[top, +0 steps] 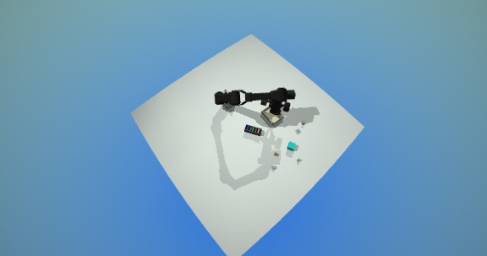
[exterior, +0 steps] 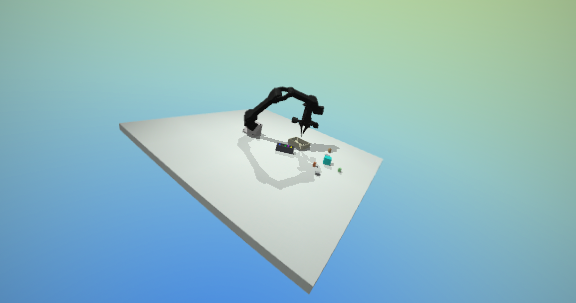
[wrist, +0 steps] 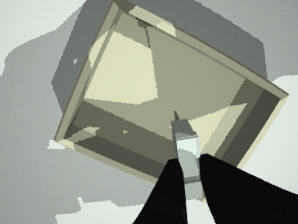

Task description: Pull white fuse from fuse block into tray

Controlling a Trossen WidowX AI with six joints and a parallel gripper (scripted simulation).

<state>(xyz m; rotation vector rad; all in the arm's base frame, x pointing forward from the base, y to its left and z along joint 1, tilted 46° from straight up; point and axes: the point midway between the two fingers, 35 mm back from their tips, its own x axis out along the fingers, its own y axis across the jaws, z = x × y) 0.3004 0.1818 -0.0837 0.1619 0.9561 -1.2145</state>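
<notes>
Right now the white fuse is 1 cm below my gripper tip. From my gripper tip the other things lie so: yellow fuse 4 cm ahead, 17 cm to the right, 6 cm below; then beige tray 8 cm below; then purple fuse 2 cm ahead, 18 cm to the right, 6 cm below.
</notes>
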